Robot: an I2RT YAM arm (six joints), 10 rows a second.
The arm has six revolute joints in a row. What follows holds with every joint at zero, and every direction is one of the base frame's. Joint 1 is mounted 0.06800 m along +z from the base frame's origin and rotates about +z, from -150.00 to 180.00 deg. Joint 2 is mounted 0.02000 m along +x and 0.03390 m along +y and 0.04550 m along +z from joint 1 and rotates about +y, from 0.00 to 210.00 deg. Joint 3 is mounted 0.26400 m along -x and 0.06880 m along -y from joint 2 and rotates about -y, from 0.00 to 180.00 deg. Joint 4 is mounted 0.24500 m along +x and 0.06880 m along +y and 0.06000 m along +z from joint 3 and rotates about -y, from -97.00 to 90.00 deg. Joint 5 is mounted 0.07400 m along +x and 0.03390 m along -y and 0.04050 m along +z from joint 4 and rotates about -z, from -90.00 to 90.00 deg. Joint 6 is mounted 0.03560 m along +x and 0.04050 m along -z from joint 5 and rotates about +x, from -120.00 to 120.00 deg. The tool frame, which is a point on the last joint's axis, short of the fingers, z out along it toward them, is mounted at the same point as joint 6; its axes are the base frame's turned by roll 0.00, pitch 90.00 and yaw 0.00 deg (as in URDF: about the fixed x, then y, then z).
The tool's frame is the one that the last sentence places.
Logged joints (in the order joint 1, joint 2, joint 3, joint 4, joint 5, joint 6), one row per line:
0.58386, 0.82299, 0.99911, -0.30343, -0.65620, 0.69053
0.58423, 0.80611, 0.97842, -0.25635, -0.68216, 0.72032
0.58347, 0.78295, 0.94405, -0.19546, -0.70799, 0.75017
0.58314, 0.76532, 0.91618, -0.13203, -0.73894, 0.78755
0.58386, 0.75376, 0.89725, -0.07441, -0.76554, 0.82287
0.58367, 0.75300, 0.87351, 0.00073, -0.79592, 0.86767
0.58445, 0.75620, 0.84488, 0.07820, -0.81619, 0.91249
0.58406, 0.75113, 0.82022, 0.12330, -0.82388, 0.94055
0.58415, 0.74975, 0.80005, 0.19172, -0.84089, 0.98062
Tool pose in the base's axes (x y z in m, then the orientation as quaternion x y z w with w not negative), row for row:
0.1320, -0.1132, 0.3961, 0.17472, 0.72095, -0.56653, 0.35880
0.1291, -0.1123, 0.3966, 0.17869, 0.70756, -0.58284, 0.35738
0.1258, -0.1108, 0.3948, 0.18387, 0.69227, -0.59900, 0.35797
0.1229, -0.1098, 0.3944, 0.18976, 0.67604, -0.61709, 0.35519
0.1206, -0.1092, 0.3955, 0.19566, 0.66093, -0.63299, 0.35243
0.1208, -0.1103, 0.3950, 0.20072, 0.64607, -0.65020, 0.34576
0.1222, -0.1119, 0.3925, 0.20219, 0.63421, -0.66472, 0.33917
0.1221, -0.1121, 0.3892, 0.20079, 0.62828, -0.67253, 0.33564
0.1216, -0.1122, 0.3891, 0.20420, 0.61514, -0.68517, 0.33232
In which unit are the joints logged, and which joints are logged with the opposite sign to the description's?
The joints are logged in radians. Opposite sign: joint 1, joint 5, joint 6.
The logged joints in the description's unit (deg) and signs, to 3 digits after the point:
-33.453, 47.154, 57.245, -17.385, 37.597, -39.564
-33.474, 46.187, 56.059, -14.688, 39.085, -41.271
-33.430, 44.860, 54.090, -11.199, 40.565, -42.982
-33.411, 43.850, 52.493, -7.565, 42.338, -45.123
-33.453, 43.187, 51.409, -4.263, 43.862, -47.147
-33.442, 43.144, 50.048, 0.042, 45.603, -49.714
-33.487, 43.327, 48.408, 4.481, 46.764, -52.282
-33.464, 43.037, 46.995, 7.065, 47.205, -53.890
-33.469, 42.958, 45.839, 10.985, 48.179, -56.185

